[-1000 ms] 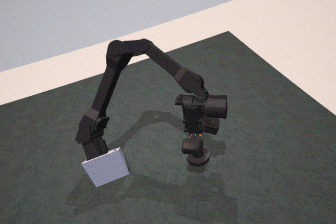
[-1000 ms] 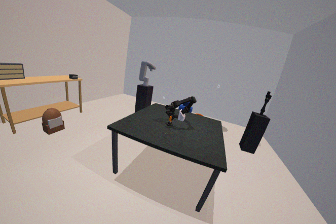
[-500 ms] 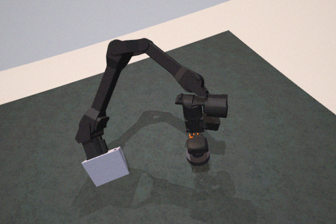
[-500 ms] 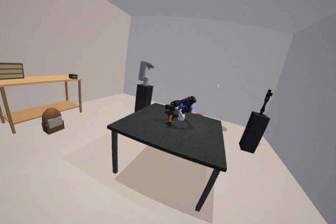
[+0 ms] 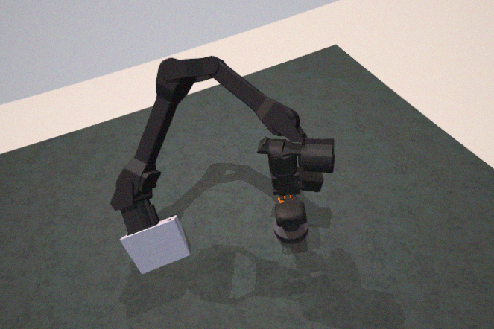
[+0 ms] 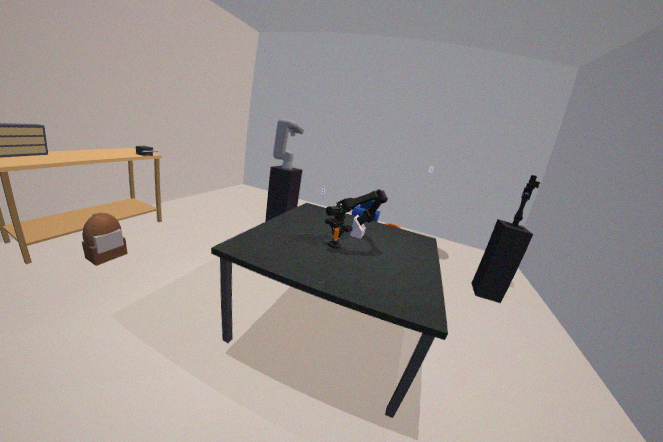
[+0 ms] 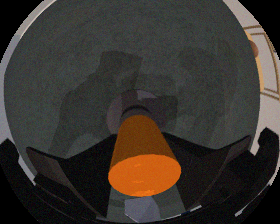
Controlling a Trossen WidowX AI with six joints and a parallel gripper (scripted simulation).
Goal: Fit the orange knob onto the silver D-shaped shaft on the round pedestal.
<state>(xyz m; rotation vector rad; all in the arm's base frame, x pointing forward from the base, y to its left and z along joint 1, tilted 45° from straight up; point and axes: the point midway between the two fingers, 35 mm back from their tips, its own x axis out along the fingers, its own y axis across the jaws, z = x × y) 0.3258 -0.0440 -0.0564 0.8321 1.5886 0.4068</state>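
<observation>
Right now the orange knob is 3 cm above my gripper tip. Round my gripper tip: dark round pedestal: 4 cm below.
</observation>
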